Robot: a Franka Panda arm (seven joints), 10 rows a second.
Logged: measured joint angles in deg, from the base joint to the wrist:
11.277 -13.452 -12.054 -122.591 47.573 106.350 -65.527
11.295 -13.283 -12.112 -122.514 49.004 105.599 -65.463
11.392 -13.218 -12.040 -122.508 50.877 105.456 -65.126
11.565 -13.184 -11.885 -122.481 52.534 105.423 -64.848
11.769 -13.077 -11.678 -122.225 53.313 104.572 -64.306
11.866 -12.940 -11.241 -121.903 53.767 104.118 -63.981
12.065 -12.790 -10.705 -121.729 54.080 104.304 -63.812
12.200 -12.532 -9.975 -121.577 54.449 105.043 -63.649
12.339 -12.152 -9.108 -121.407 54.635 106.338 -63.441
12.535 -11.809 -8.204 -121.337 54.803 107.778 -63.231
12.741 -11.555 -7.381 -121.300 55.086 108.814 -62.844
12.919 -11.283 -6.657 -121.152 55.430 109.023 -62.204
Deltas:
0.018 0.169 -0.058 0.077 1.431 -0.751 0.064
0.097 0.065 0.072 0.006 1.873 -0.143 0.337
0.173 0.034 0.155 0.027 1.657 -0.033 0.278
0.204 0.107 0.207 0.256 0.779 -0.851 0.542
0.097 0.137 0.437 0.322 0.454 -0.454 0.325
0.199 0.150 0.536 0.174 0.313 0.186 0.169
0.135 0.258 0.730 0.152 0.369 0.739 0.163
0.139 0.380 0.867 0.170 0.186 1.295 0.208
0.196 0.343 0.904 0.070 0.168 1.440 0.210
0.206 0.254 0.823 0.037 0.283 1.036 0.387
0.178 0.272 0.724 0.148 0.344 0.209 0.640

